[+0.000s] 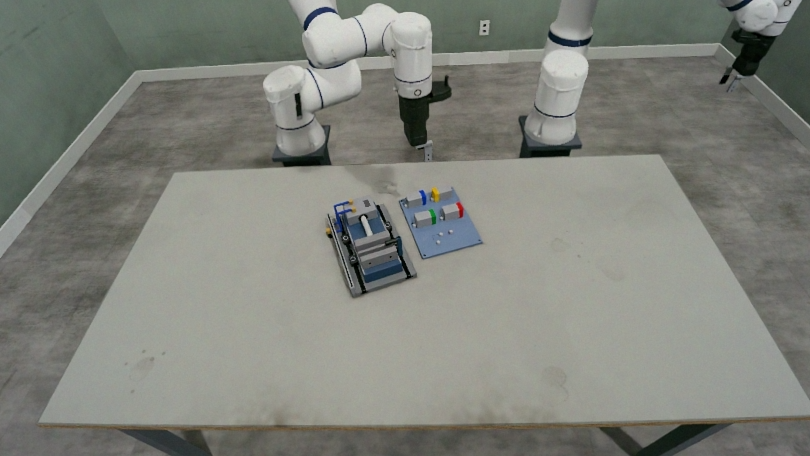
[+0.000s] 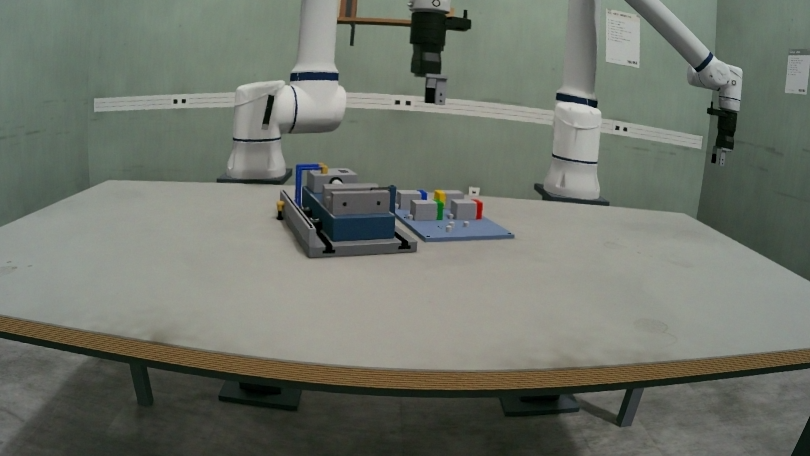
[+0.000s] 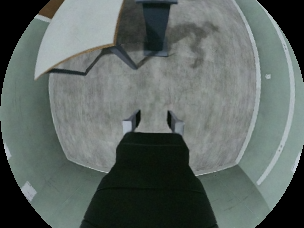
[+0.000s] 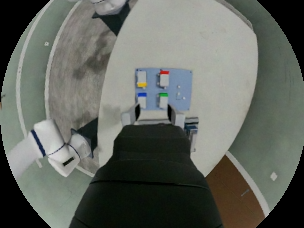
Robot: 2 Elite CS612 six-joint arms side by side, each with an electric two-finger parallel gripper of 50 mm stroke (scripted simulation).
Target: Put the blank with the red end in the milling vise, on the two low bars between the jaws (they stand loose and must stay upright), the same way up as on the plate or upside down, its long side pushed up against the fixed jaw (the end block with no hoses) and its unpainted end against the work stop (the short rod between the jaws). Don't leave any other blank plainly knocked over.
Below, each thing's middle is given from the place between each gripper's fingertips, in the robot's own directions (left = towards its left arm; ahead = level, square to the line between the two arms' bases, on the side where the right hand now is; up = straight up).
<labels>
The blue plate [image 1: 464, 235] lies 260 mm below my right hand [image 2: 434, 103], 40 mm to the left of it and 30 mm ahead of it. From my right hand the other things lie so: fixed jaw [image 2: 358, 202] (230 mm ahead, 190 mm below, 140 mm to the right).
Now: the blue plate 450 mm ahead of my left hand [image 1: 725, 87], 1060 mm to the right of it and 170 mm below it. From my left hand the other things lie so: fixed jaw 650 mm ahead, 1240 mm to the right, 100 mm below.
</labels>
